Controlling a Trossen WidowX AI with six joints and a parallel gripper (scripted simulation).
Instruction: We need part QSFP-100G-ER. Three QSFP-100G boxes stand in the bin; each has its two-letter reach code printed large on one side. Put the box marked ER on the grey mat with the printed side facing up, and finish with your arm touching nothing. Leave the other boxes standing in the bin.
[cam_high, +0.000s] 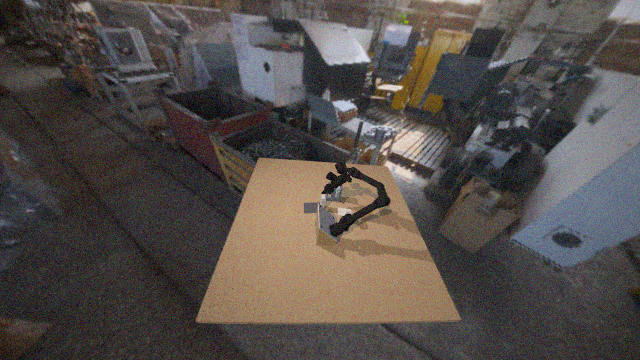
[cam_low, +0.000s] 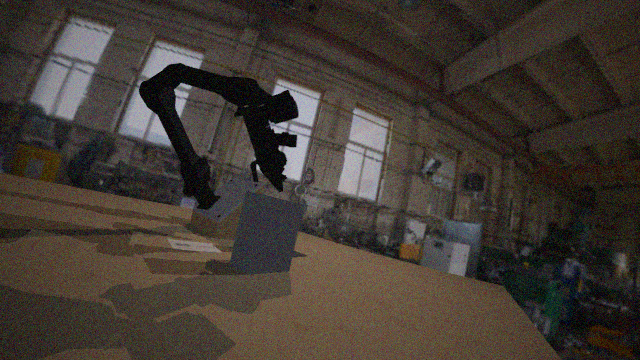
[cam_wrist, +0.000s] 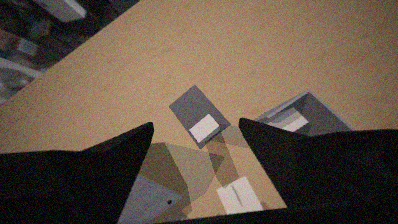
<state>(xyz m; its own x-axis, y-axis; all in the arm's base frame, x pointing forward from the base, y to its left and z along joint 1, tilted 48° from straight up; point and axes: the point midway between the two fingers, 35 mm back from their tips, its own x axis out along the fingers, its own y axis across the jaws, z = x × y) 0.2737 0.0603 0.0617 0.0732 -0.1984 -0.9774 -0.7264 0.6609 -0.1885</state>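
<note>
Right now the grey mat is 60 mm to the left of my gripper tip and 180 mm below it. Also, from my gripper tip: paper: 60 mm behind, 160 mm to the right, 180 mm below.
</note>
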